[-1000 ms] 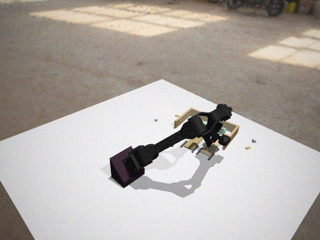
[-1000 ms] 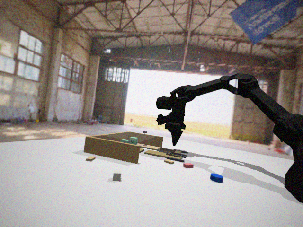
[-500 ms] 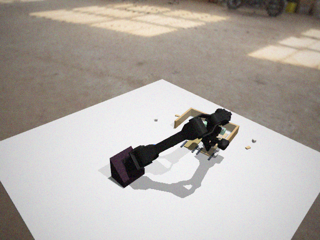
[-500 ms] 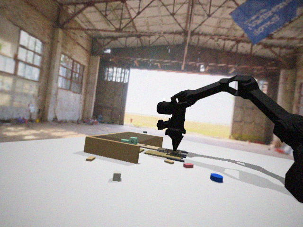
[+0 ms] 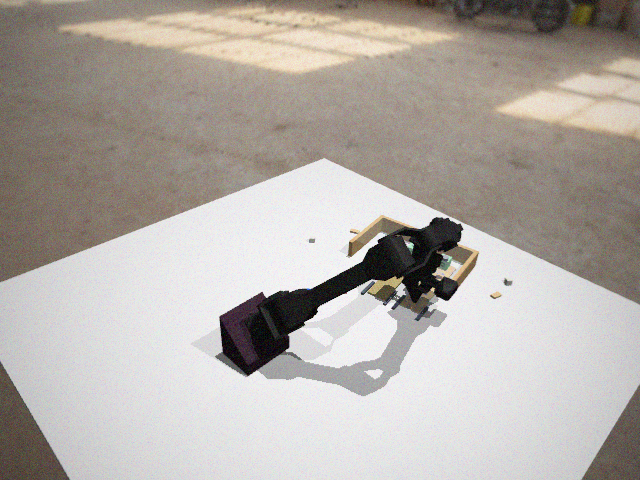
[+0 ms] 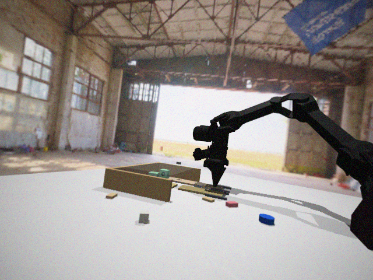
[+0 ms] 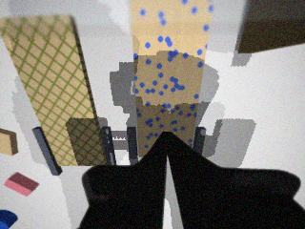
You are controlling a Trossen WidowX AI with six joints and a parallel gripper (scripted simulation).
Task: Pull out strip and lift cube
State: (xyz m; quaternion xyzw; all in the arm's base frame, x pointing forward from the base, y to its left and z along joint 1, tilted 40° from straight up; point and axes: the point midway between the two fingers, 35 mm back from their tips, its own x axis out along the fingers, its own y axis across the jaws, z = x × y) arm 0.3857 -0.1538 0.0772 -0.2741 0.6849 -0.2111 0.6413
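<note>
My gripper tip is now 9 cm short of the strip and 1 cm to the right of it. The rest, counted from my gripper tip: grey disc 15 cm ahead, 1 cm to the left, 6 cm above; blue disc 18 cm behind, 22 cm to the left.
</note>
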